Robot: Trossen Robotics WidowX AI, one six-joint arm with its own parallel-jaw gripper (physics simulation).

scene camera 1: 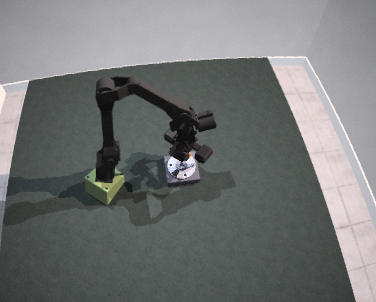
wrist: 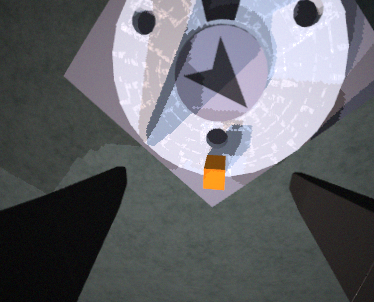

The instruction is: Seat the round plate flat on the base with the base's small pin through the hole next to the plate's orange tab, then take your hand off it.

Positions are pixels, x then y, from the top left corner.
Labels:
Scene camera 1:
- my gripper: 190, 155
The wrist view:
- my gripper: 209, 177
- round white plate: 306, 66
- round hub: 221, 73

